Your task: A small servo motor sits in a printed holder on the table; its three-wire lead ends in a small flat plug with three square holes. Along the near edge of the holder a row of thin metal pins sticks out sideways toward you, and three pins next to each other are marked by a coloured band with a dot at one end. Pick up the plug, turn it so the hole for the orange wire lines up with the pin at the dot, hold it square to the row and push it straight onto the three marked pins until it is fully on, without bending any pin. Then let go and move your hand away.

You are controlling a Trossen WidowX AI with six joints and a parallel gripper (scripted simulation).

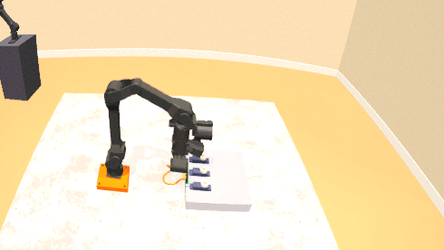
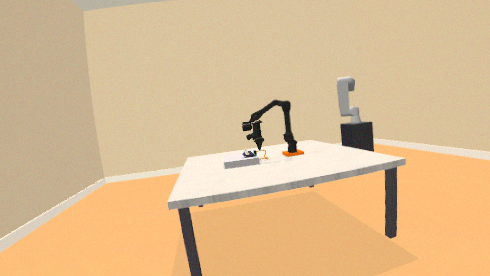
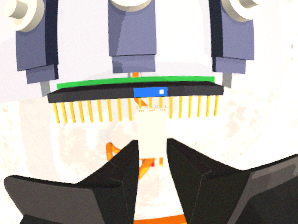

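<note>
Right now the blue band is 4 cm ahead of my gripper tip. From my gripper tip the other things lie so: servo: 9 cm ahead, 2 cm below, 1 cm to the left; printed holder: 19 cm ahead, 5 cm below, 2 cm to the left.
</note>
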